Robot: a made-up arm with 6 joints.
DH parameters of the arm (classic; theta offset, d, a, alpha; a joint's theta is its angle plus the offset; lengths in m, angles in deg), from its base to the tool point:
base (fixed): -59.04 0 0.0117 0
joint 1: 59.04 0.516 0.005 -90
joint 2: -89.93 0 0.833 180
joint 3: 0.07 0 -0.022 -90
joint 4: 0 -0.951 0.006 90
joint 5: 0 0.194 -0.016 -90
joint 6: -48.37 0 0.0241 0
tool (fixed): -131.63 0.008 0 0
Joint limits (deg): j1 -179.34..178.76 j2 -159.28..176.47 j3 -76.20..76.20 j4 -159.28..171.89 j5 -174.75..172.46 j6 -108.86..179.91
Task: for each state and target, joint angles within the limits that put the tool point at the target. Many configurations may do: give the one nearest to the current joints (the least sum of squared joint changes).
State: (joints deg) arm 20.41 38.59 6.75 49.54 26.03 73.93
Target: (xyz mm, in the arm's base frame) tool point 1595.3 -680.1 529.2
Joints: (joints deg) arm -19.32 72.71 50.73 52.22 25.38 72.91
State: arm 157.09 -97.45 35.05 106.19 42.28 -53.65
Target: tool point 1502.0 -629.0 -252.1
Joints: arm 158.93 -123.78 63.10 104.47 44.35 -55.25
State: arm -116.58 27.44 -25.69 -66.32 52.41 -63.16
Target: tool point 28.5 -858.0 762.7
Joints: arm -85.42 2.64 -19.83 -73.78 51.31 -63.32
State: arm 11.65 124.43 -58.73 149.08 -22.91 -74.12
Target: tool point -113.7 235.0 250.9
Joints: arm -16.92 118.13 -73.40 162.26 -24.57 -72.05
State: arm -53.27 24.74 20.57 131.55 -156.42 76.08
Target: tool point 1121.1 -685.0 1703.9
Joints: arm -36.31 33.49 57.02 128.10 -156.18 73.66
